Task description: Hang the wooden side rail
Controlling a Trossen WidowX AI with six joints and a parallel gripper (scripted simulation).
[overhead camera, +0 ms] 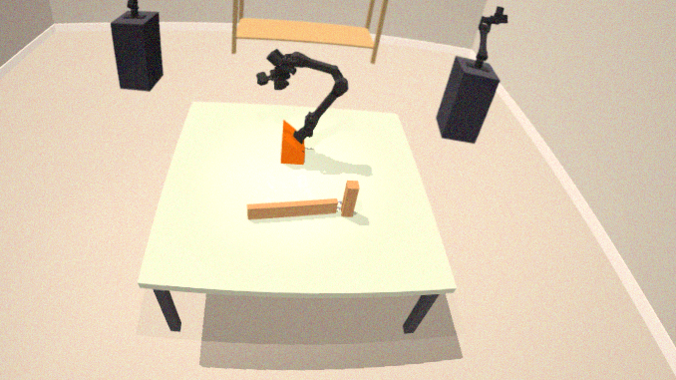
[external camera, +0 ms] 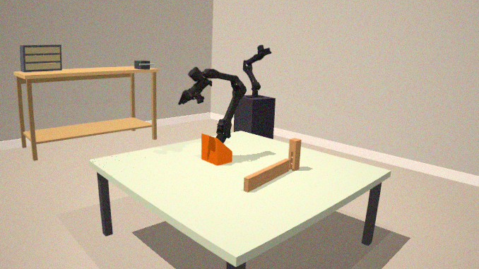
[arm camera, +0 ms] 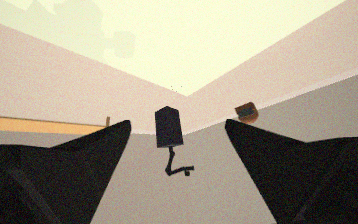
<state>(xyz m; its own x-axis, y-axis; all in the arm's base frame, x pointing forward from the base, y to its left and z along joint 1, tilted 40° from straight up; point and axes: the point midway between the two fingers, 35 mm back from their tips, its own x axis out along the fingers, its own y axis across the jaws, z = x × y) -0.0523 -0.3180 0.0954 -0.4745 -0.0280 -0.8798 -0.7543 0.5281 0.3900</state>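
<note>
Now: the upright headboard post 48 cm ahead of my gripper tip, 48 cm to the left of it and 25 cm below it.
</note>
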